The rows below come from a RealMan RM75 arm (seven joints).
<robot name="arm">
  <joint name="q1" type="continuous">
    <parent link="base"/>
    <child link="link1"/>
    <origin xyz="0 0 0.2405"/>
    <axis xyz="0 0 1"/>
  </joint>
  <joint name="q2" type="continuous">
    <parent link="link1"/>
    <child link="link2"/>
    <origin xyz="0 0 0"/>
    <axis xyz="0 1 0"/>
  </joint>
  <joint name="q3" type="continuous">
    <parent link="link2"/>
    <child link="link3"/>
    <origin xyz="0 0 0.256"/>
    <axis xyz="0 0 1"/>
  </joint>
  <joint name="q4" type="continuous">
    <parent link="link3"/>
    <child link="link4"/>
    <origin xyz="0 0 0"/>
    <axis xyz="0 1 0"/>
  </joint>
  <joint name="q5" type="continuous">
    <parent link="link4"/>
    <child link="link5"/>
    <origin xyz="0 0 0.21"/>
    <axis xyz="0 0 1"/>
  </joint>
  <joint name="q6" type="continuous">
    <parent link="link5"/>
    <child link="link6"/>
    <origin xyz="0 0 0"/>
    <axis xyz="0 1 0"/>
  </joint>
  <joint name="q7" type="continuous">
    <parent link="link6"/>
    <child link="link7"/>
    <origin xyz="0 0 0.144"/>
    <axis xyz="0 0 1"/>
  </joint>
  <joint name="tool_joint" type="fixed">
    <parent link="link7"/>
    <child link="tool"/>
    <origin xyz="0 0 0"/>
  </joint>
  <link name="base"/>
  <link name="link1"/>
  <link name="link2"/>
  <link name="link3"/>
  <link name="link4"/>
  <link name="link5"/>
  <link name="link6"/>
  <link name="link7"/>
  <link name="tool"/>
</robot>
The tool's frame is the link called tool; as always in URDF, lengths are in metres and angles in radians. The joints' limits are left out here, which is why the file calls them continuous.
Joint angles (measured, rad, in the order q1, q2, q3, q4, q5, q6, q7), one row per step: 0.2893, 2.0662, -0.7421, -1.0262, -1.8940, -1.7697, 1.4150; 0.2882, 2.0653, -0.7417, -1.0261, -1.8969, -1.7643, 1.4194; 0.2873, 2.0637, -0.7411, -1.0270, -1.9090, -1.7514, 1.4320; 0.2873, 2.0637, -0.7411, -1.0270, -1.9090, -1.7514, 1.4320; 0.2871, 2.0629, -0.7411, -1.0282, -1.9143, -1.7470, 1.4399; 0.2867, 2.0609, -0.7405, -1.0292, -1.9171, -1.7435, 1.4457; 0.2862, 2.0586, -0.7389, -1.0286, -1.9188, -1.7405, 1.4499; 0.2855, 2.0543, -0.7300, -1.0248, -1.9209, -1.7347, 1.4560; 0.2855, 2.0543, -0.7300, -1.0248, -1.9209, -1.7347, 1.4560; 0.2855, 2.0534, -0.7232, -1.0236, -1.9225, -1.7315, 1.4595; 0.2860, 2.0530, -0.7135, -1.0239, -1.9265, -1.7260, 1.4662; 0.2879, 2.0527, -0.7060, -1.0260, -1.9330, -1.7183, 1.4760; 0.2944, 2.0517, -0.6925, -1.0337, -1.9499, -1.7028, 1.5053
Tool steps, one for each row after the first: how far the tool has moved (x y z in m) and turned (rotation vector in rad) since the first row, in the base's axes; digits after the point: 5 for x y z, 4 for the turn. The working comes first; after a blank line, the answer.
Tool pose at each row, in the base's axes (x y z in m, rotation vector in rad; the steps are taken from these numbers as rounded here): 0.27703, 0.27851, 0.06190, -2.7155, 0.4430, 0.6629; 0.27824, 0.27877, 0.06217, -2.7114, 0.4532, 0.6561; 0.28100, 0.27963, 0.06238, -2.7049, 0.4791, 0.6348; 0.28100, 0.27963, 0.06238, -2.7049, 0.4791, 0.6348; 0.28198, 0.27996, 0.06257, -2.7031, 0.4920, 0.6262; 0.28296, 0.28030, 0.06341, -2.6999, 0.5009, 0.6192; 0.28410, 0.28054, 0.06435, -2.6958, 0.5091, 0.6144; 0.28681, 0.28101, 0.06678, -2.6817, 0.5261, 0.6096; 0.28681, 0.28101, 0.06678, -2.6817, 0.5261, 0.6096; 0.28809, 0.28137, 0.06802, -2.6724, 0.5353, 0.6085; 0.28970, 0.28211, 0.06971, -2.6589, 0.5491, 0.6050; 0.29099, 0.28345, 0.07118, -2.6469, 0.5642, 0.5970; 0.29286, 0.28693, 0.07436, -2.6250, 0.6007, 0.5774

0.00121, 0.00026, 0.00027, 0.0014, -0.0033, -0.0088; 0.00397, 0.00112, 0.00048, 0.0014, -0.0145, -0.0304; 0.00397, 0.00112, 0.00048, 0.0014, -0.0145, -0.0304; 0.00495, 0.00145, 0.00067, -0.0002, -0.0187, -0.0404; 0.00593, 0.00179, 0.00151, 0.0006, -0.0223, -0.0481; 0.00707, 0.00203, 0.00245, 0.0022, -0.0245, -0.0553; 0.00978, 0.00250, 0.00488, 0.0101, -0.0252, -0.0713; 0.00978, 0.00250, 0.00488, 0.0101, -0.0252, -0.0713; 0.01106, 0.00286, 0.00612, 0.0158, -0.0245, -0.0802; 0.01267, 0.00360, 0.00781, 0.0240, -0.0247, -0.0938; 0.01396, 0.00494, 0.00928, 0.0306, -0.0279, -0.1086; 0.01583, 0.00842, 0.01246, 0.0395, -0.0360, -0.1419
